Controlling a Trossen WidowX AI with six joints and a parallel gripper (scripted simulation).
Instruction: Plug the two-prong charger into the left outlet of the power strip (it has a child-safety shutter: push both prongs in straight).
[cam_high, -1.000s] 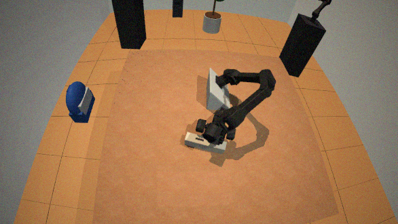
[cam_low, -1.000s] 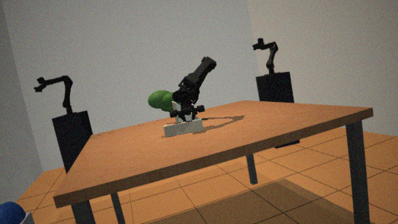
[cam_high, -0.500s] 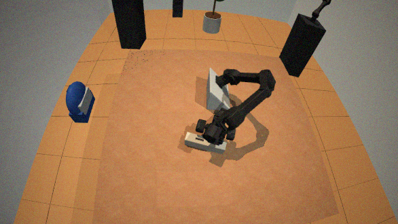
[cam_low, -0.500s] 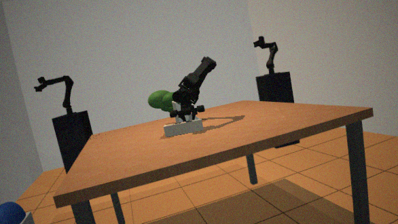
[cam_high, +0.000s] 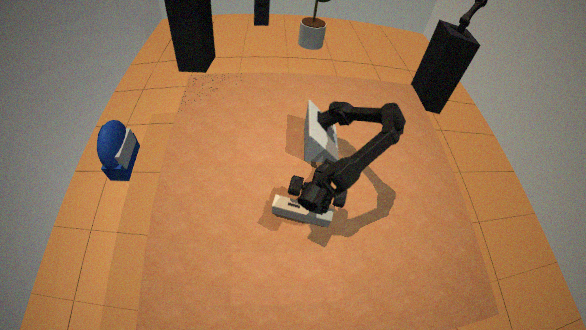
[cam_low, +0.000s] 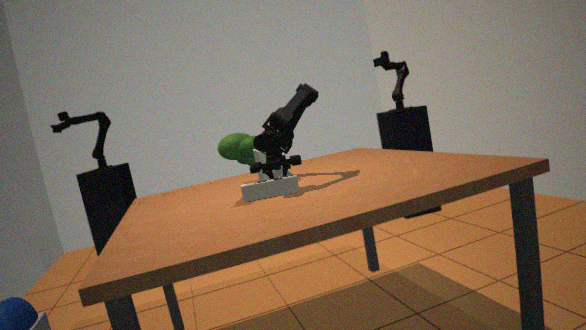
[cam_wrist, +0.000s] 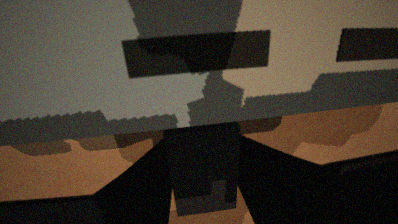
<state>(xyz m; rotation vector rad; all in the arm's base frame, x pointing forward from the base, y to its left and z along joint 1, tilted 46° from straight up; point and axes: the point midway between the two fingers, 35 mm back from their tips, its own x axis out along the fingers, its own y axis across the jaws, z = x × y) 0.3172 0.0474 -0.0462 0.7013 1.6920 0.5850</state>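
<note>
My gripper tip is now 2 cm short of the black two-prong charger and 1 cm below it.
</note>
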